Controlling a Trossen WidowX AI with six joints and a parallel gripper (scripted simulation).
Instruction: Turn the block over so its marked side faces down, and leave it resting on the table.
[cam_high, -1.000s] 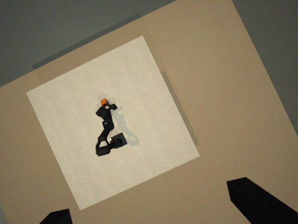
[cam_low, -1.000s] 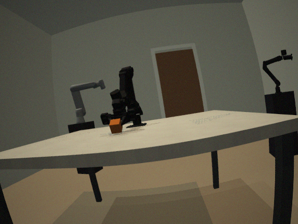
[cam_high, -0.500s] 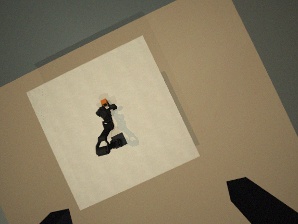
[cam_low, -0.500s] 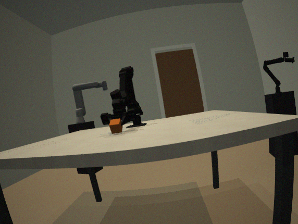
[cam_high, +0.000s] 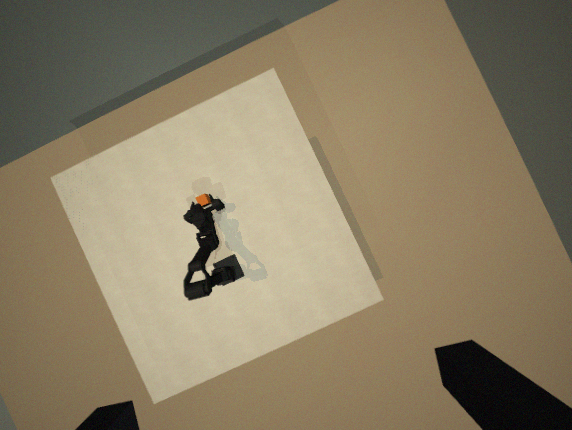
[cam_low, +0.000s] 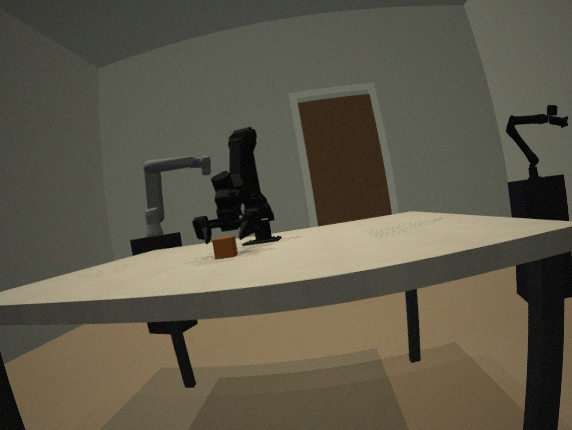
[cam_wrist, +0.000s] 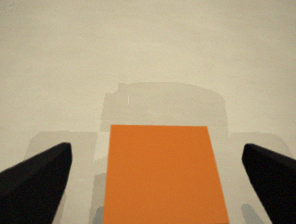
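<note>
The block is 20 mm behind my gripper tip, 10 mm to the right of it and 20 mm below it.
</note>
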